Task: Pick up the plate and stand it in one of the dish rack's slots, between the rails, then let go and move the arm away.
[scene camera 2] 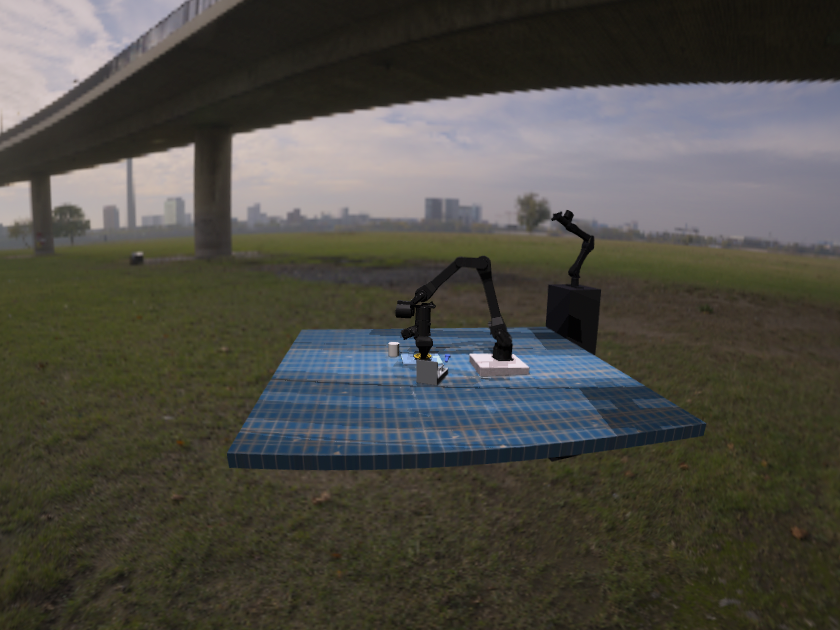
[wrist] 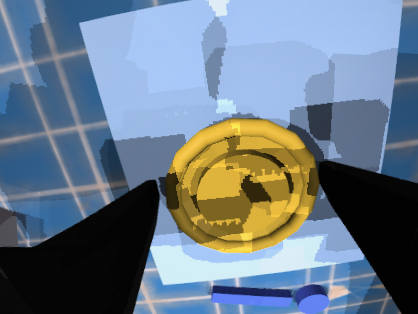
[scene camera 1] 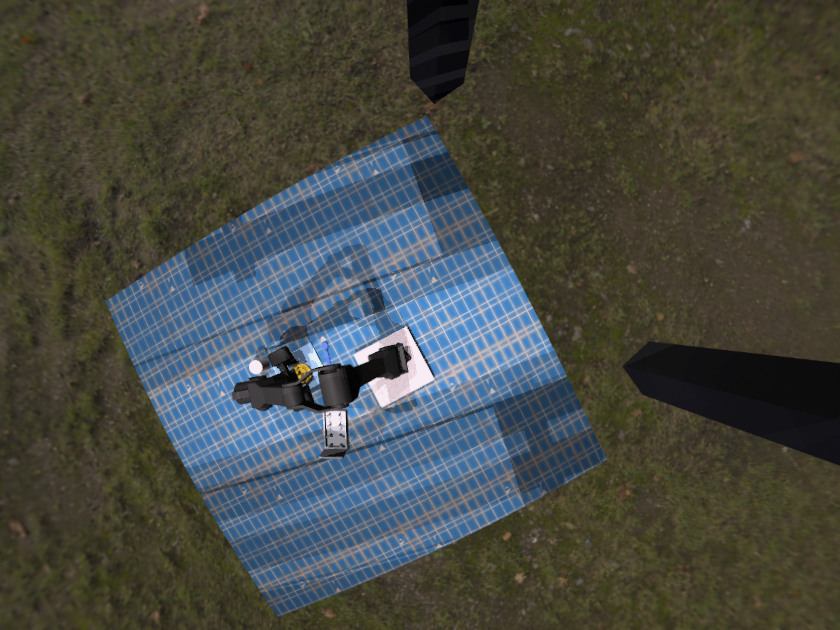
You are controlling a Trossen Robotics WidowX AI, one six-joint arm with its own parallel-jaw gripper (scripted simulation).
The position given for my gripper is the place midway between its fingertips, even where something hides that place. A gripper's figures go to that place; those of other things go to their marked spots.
Labels:
My gripper (wrist: 238, 179) is 11 cm from the lens. A yellow plate (wrist: 242, 185): 10 cm from the lens.

